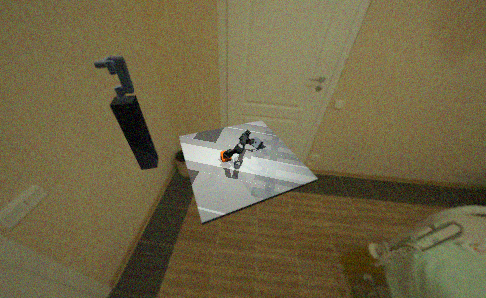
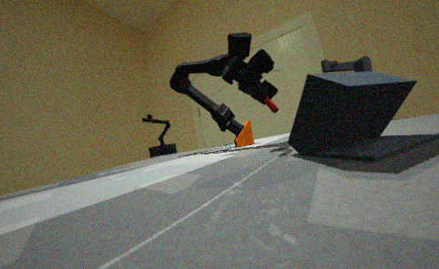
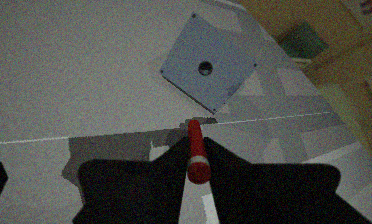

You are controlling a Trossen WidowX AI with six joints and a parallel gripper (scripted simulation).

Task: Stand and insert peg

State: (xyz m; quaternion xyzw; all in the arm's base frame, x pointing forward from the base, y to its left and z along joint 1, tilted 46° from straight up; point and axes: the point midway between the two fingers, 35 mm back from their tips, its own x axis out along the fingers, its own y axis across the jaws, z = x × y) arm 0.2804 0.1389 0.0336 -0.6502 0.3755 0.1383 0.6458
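Now: the sloped panel 130 mm ahead of my gripper tip, 80 mm to the left of it and 70 mm below it. From my gripper tip the other things lie so: red peg: 10 mm behind, 10 mm above.
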